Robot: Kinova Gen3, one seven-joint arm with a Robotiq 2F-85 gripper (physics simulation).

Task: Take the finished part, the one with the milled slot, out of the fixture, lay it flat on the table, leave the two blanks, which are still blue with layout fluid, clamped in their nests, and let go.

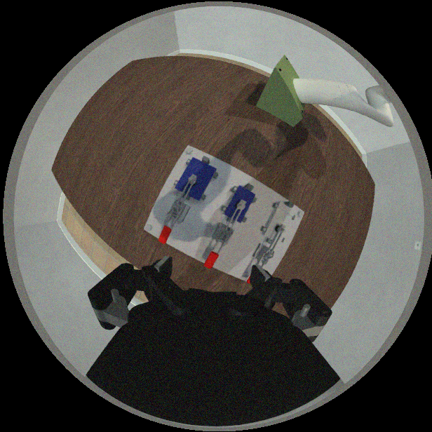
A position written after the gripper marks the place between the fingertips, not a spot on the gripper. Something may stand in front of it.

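The gripper [211, 270] is visible. Also visible: a blue blank [203, 171]; a fixture plate [193, 236].
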